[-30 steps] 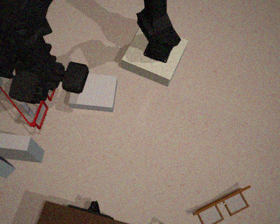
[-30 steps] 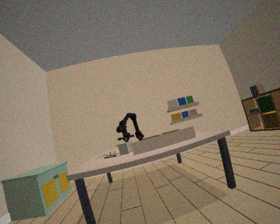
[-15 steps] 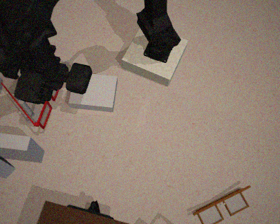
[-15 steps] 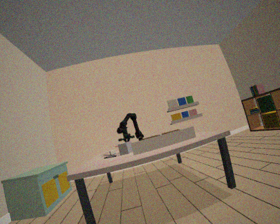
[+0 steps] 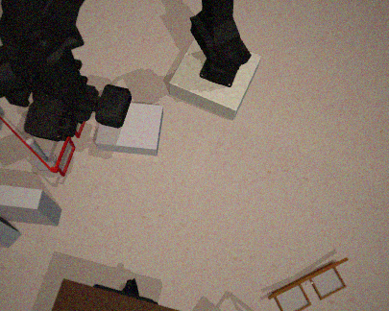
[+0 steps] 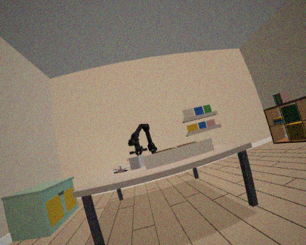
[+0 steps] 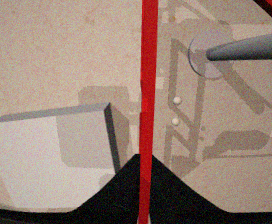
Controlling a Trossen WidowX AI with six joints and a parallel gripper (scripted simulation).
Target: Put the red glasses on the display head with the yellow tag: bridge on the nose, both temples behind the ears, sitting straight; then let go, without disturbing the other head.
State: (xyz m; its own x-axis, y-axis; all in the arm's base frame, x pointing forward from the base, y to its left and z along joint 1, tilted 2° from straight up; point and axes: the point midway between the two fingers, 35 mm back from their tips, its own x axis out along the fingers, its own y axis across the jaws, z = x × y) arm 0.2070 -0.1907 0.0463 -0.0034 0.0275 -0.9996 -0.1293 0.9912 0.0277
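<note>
Now: the small peg 7 cm ahead of my gripper tip, 5 cm to the right of it and 4 cm below it.
</note>
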